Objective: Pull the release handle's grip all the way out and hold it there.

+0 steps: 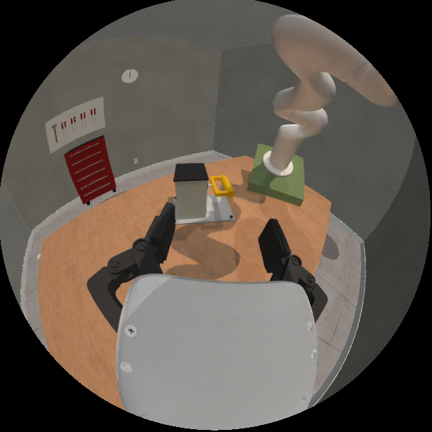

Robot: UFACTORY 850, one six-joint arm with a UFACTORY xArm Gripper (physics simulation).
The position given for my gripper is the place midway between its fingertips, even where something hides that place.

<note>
In view: my gripper (221, 222) and a grey base plate (217, 207).
</note>
